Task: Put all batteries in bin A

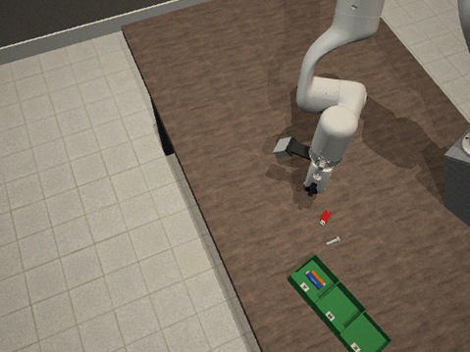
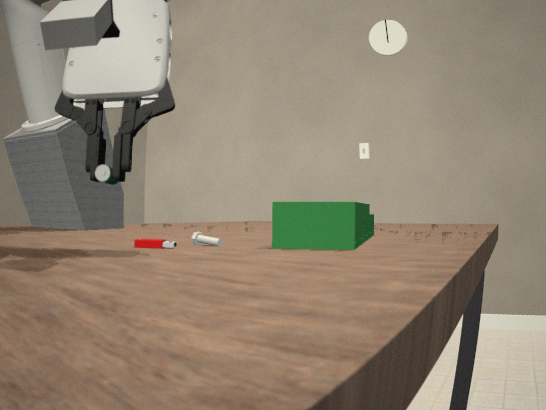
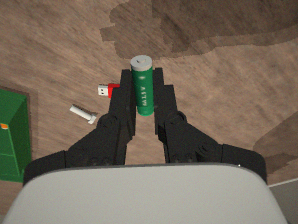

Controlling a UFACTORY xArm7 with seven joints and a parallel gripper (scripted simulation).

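Now: the blue battery 200 mm to the left of my hand, 100 mm ahead of it and 70 mm below it. Also, from my hand: white bolt 130 mm to the left, 80 mm below; then green battery 20 mm below; then red usb stick 80 mm below, 70 mm to the left, 10 mm behind.
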